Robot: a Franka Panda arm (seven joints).
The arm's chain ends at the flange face. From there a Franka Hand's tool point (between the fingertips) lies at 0.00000 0.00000 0.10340 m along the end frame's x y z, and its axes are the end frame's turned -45 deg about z.
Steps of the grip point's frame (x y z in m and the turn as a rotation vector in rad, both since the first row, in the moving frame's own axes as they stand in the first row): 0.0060, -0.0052, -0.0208, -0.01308, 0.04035, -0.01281; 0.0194, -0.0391, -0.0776, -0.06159, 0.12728, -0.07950; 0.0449, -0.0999, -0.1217, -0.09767, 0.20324, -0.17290; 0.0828, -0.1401, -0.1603, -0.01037, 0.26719, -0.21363; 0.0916, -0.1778, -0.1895, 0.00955, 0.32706, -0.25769; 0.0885, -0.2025, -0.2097, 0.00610, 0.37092, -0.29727; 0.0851, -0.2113, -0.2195, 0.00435, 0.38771, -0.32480
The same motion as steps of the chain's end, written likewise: -0.0033, -0.0059, -0.0207, 0.01928, 0.03778, -0.01281; -0.0275, -0.0360, -0.0766, 0.04645, 0.13355, -0.07950; -0.0599, -0.0929, -0.1191, 0.07465, 0.21278, -0.17290; -0.0584, -0.1371, -0.1566, 0.18160, 0.19626, -0.21363; -0.0804, -0.1636, -0.1840, 0.23802, 0.22451, -0.25769; -0.1023, -0.1753, -0.2027, 0.26659, 0.25797, -0.29727; -0.1115, -0.1777, -0.2119, 0.27723, 0.27108, -0.32480
